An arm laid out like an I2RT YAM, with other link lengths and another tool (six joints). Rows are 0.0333 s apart.
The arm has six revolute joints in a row. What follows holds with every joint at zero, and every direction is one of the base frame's.
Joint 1 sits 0.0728 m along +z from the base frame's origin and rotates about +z.
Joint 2 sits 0.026 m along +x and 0.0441 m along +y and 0.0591 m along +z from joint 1 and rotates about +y.
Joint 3 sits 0.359 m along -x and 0.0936 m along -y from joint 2 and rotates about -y.
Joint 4 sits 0.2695 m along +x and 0.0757 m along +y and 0.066 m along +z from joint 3 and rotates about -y.
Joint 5 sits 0.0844 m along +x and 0.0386 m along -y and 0.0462 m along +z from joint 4 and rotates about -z.
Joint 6 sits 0.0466 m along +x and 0.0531 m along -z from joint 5 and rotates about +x.
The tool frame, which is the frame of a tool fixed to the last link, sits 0.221 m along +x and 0.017 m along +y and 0.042 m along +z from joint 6; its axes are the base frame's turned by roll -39.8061, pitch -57.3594 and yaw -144.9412 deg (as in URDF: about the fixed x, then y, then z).
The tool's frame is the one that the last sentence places.
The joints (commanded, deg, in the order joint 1, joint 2, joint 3, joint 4, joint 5, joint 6), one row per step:
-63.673, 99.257, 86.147, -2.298, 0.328, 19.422
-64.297, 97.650, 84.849, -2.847, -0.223, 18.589
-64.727, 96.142, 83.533, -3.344, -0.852, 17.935
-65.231, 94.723, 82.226, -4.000, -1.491, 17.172
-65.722, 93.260, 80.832, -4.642, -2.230, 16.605
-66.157, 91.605, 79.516, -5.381, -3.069, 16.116
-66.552, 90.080, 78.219, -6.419, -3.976, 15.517
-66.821, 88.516, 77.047, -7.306, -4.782, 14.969
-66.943, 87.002, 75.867, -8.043, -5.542, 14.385
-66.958, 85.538, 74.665, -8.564, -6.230, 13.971
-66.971, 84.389, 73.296, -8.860, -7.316, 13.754
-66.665, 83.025, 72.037, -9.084, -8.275, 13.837
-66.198, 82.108, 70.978, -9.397, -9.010, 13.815
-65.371, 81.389, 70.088, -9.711, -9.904, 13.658
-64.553, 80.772, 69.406, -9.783, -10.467, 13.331
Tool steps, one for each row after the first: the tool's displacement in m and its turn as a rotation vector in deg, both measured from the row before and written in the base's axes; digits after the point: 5 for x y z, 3 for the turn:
-0.00855, 0.00736, 0.00148, -0.071, 0.694, 0.130
-0.00583, 0.00812, 0.00019, 0.073, 0.542, 0.353
-0.00628, 0.00766, -0.00194, 0.245, 0.725, 0.323
-0.00587, 0.00829, -0.00249, 0.368, 0.530, 0.380
-0.00522, 0.00983, -0.00030, 0.256, 0.352, 0.511
-0.00421, 0.01006, -0.00358, 0.592, 0.576, 0.652
-0.00323, 0.01042, -0.00112, 0.312, 0.420, 0.669
-0.00169, 0.01068, -0.00109, 0.203, 0.416, 0.786
-0.00083, 0.01051, -0.00078, 0.136, 0.233, 0.770
0.00130, 0.00985, -0.00455, 0.515, 0.042, 1.082
0.00323, 0.01173, -0.00089, 0.279, -0.321, 1.179
0.00470, 0.00989, -0.00392, 0.508, -0.034, 1.164
0.00896, 0.01113, -0.00407, 0.489, 0.031, 1.718
0.00794, 0.00941, -0.00155, 0.030, 0.122, 1.459

